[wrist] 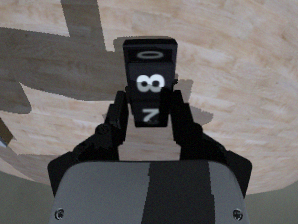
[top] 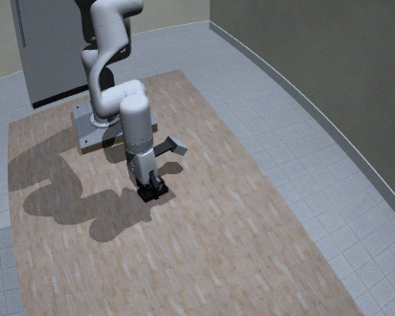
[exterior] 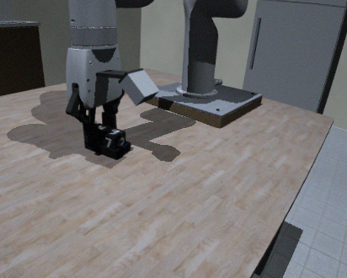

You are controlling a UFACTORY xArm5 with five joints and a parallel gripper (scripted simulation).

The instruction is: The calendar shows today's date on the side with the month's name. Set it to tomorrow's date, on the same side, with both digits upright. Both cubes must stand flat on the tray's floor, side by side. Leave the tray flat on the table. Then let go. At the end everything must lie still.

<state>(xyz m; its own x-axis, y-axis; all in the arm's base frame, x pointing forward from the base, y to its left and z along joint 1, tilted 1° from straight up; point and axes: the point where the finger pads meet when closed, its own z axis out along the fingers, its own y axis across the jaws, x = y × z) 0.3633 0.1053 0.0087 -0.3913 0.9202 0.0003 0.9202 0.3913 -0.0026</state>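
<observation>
The tray lies 10 mm behind my hand, 20 mm to the left of it and 30 mm below it.
</observation>
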